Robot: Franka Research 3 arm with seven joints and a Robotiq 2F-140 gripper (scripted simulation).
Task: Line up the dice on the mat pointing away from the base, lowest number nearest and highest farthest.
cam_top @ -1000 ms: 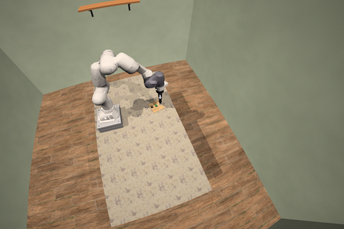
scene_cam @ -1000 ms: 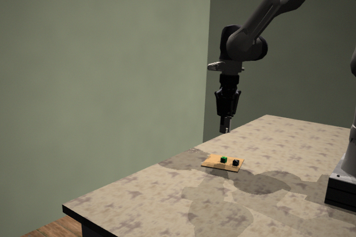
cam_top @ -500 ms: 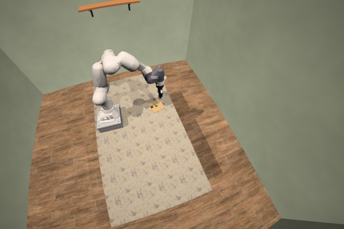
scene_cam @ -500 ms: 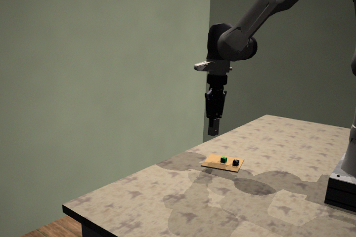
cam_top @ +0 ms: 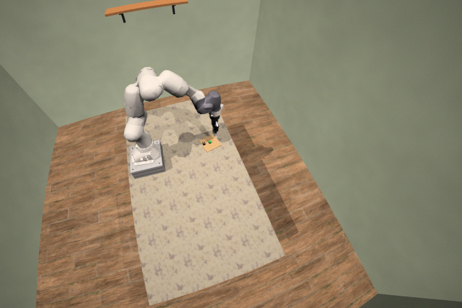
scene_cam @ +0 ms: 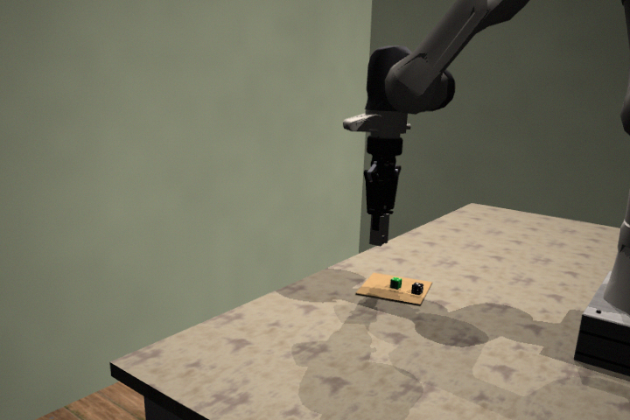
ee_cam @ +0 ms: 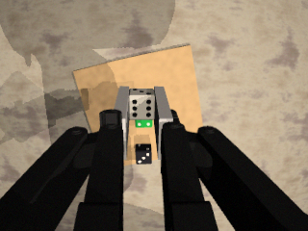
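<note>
Now: the green die 120 mm below my hand and 50 mm behind it. Also, from my hand: tan mat: 130 mm below, 50 mm behind; black die: 120 mm below, 100 mm behind; white die: 30 mm below.
</note>
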